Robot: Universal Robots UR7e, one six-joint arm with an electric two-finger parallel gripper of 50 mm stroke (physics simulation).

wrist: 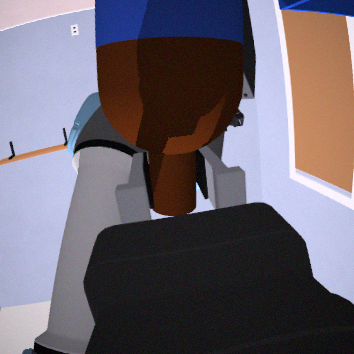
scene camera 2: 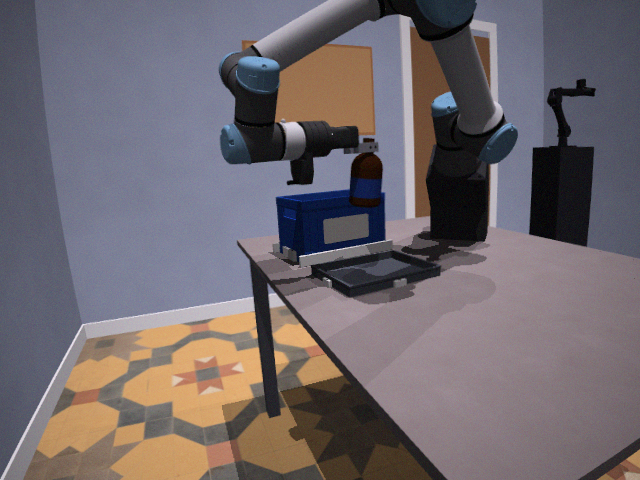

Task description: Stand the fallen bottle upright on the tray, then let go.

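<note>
A brown bottle with a blue label hangs upright in the air, neck up, its base well above the tray. My gripper points sideways and is shut on the bottle's neck, with one finger on each side of it. The dark shallow tray lies on the table below the bottle, and the bottle does not touch it. The tray does not show in the wrist view.
A blue crate with a pale label stands behind the tray. A low white rail runs between crate and tray. Small light blocks sit at the tray's edge. The table's left edge is close to the tray. The arm's base stands behind right.
</note>
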